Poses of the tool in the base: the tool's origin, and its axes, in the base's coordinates. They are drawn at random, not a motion.
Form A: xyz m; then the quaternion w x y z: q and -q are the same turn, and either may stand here.
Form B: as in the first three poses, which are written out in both.
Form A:
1: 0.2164 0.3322 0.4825 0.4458 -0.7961 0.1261 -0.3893
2: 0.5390 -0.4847 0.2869 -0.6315 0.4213 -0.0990 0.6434
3: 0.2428 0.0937 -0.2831 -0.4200 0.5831 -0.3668 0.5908
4: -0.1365 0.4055 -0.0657 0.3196 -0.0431 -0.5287 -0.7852
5: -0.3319 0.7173 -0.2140 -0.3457 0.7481 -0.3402 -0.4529
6: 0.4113 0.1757 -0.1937 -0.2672 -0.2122 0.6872 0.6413
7: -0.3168 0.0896 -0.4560 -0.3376 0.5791 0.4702 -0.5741
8: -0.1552 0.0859 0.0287 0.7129 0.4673 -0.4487 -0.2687
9: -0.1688 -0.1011 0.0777 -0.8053 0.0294 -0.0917 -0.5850
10: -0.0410 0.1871 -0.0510 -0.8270 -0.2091 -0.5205 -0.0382
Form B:
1: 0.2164 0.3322 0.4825 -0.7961 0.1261 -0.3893 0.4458
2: 0.5390 -0.4847 0.2869 -0.4213 0.0990 -0.6434 0.6315
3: 0.2428 0.0937 -0.2831 -0.5831 0.3668 -0.5908 0.4200
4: -0.1365 0.4055 -0.0657 -0.0431 -0.5287 -0.7852 0.3196
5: -0.3319 0.7173 -0.2140 -0.7481 0.3402 0.4529 0.3457
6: 0.4113 0.1757 -0.1937 0.2122 -0.6872 -0.6413 0.2672
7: -0.3168 0.0896 -0.4560 -0.5791 -0.4702 0.5741 0.3376
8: -0.1552 0.0859 0.0287 0.4673 -0.4487 -0.2687 0.7129
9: -0.1688 -0.1011 0.0777 -0.0294 0.0917 0.5850 0.8053
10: -0.0410 0.1871 -0.0510 0.2091 0.5205 0.0382 0.8270
